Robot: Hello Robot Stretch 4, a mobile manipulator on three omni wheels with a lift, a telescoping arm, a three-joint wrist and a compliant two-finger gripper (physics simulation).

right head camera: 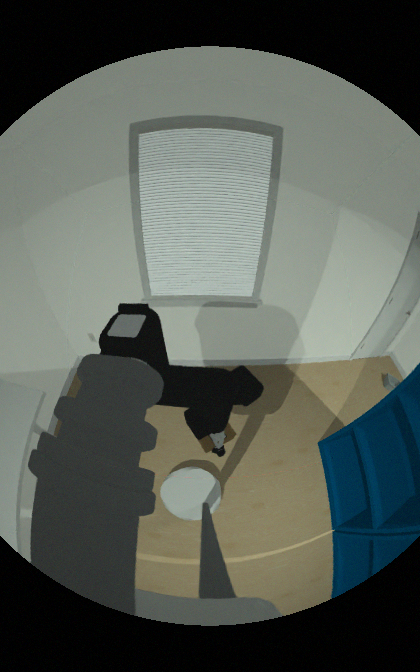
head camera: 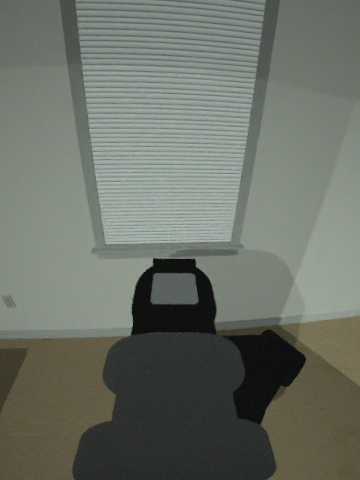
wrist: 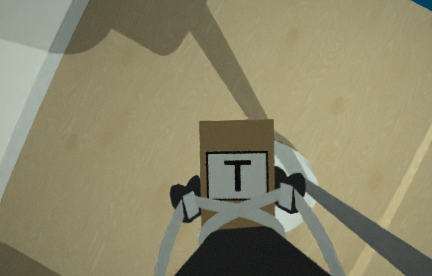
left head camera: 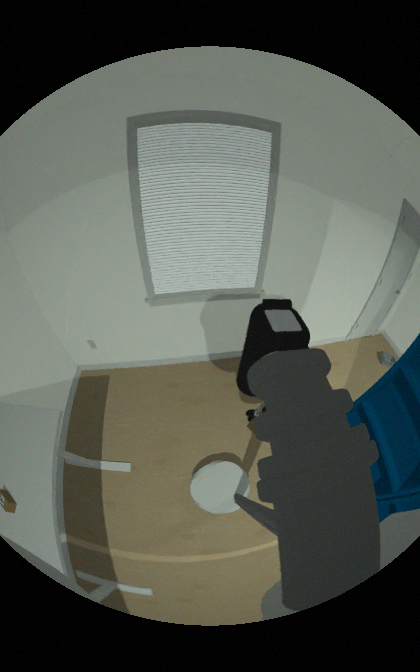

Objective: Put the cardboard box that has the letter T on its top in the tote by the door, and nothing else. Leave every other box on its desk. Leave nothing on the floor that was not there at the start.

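Places are measured from the robot's base along level axes (x ahead, y left, z up), in metres.
Pixels of known places: gripper, fingertip midpoint: (wrist: 236, 186).
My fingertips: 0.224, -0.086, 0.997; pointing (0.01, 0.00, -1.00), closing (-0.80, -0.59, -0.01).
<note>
For each thing: its top centre in the pictures, then the offset to it from my fingertips, as dx, dy, dz. "spot": a spot on its surface instead.
- cardboard box with the letter T, middle of its top: (wrist: 237, 176) +0.009, -0.015, +0.045
- window, surface spot: (head camera: 170, 125) spot: +1.029, +0.100, +0.477
The cardboard box with the letter T (wrist: 237, 136) (right head camera: 230, 432) is between the two fingers of my gripper (wrist: 236, 186) (right head camera: 218, 442) in the wrist view, with its T label facing the wrist camera. The gripper is shut on it and holds it above the wood floor. In the left head view the arm hides most of the box and gripper. A small grey container (left head camera: 386, 358) (right head camera: 390, 381), which may be the tote, stands on the floor near the door (left head camera: 386, 287) (right head camera: 392, 312). It is partly hidden by the blue shelf.
Blue shelves (left head camera: 395, 377) (right head camera: 325, 470) stand at the right. A white desk (left head camera: 30, 440) (right head camera: 17, 425) stands at the left, with another cardboard box (left head camera: 8, 501) on it. A window (head camera: 170, 125) is in the wall ahead. A white disc (left head camera: 215, 487) (right head camera: 187, 494) is low beside the arm.
</note>
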